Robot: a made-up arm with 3 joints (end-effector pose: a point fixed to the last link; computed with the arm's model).
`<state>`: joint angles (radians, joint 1 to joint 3).
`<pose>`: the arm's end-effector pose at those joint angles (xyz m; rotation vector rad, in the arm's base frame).
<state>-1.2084 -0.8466 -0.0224</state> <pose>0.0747 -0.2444 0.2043 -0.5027 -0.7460 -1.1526</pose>
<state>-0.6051 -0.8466 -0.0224</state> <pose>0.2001 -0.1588 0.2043 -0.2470 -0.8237 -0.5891</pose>
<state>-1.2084 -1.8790 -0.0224</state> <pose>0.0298 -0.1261 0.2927 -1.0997 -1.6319 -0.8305</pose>
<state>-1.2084 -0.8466 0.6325</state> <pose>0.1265 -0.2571 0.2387 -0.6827 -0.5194 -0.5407</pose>
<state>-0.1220 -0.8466 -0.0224</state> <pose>0.2510 -0.0477 0.2043 -0.0422 -0.8462 -0.1357</pose>
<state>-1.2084 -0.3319 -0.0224</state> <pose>0.0799 -0.2582 0.1262 -0.1976 -0.2933 -1.2189</pose>
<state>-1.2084 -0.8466 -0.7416</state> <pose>0.0534 -0.2034 0.1525 -0.2286 -0.9616 -1.8158</pose>
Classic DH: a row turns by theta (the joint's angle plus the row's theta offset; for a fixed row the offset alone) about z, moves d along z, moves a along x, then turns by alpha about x. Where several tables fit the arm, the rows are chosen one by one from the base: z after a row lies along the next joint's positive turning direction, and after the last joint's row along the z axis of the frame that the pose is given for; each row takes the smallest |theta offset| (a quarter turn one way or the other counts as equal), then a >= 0, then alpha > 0; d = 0 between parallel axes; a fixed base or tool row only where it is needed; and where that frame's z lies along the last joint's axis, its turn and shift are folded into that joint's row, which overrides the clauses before.
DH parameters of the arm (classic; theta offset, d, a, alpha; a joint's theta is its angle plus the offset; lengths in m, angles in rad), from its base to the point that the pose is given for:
joint 1: 0 0.1371 0.1139 -1.5708
joint 2: 0 0.0726 0.102 1.5708
joint 3: -1.1108 0 0.0987 0
tool (fixed): 1.1108 -0.0611 0 0

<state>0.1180 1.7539 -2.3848</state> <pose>0.0392 0.1122 0.1390 -1.9662 0.6502 -1.5604</pose>
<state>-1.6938 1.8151 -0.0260</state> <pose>-0.0193 -0.0177 0.0126 1.4751 1.3385 -1.1793</pose>
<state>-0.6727 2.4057 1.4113</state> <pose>0.0067 0.1249 0.0506 2.1015 1.2279 0.3387</pose>
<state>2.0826 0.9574 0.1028</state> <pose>-0.0654 0.1387 -0.0245 -0.9704 0.6370 1.9859</pose>
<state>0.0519 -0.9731 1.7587</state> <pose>0.2589 0.1458 0.2521 -0.8355 -0.7289 1.6488</pose>
